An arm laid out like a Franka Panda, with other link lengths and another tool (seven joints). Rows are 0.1 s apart.
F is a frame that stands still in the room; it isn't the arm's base.
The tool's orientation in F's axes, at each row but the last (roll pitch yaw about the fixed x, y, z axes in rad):
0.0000 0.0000 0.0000
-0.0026 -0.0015 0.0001
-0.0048 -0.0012 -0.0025
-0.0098 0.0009 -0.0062
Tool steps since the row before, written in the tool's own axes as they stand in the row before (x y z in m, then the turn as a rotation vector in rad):
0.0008 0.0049 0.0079 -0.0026 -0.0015 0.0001
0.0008 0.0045 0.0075 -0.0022 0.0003 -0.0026
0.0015 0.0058 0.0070 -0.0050 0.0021 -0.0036
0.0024 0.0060 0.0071 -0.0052 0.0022 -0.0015
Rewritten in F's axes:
0.0008 0.0049 0.0079 -0.0026 -0.0015 0.0001
0.0008 0.0045 0.0075 -0.0022 0.0003 -0.0026
0.0015 0.0058 0.0070 -0.0050 0.0021 -0.0036
0.0024 0.0061 0.0070 -0.0052 0.0022 -0.0015

